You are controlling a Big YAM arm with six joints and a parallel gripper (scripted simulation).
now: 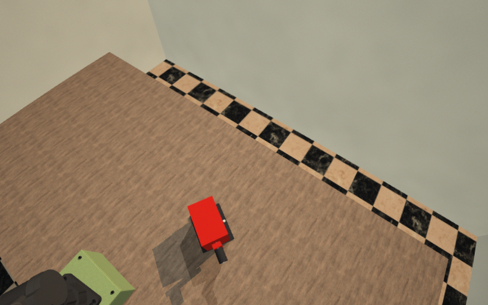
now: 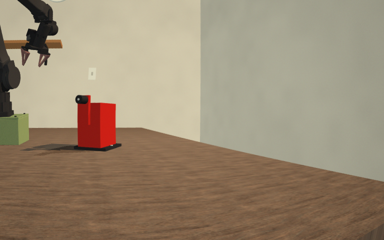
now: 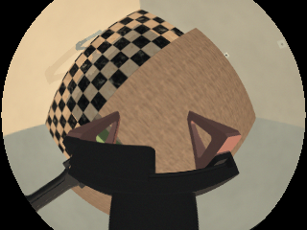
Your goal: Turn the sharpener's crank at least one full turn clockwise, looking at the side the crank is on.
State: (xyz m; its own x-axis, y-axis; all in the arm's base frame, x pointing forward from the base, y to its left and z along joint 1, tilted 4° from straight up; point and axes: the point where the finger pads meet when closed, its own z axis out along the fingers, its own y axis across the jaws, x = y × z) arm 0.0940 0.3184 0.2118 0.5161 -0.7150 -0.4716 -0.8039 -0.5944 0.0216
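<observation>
Right now my hand is 580 mm to the left of the black knob, 190 mm short of it and 190 mm above it. Also, from my hand: crank (570 mm to the right, 200 mm below, 190 mm ahead).
</observation>
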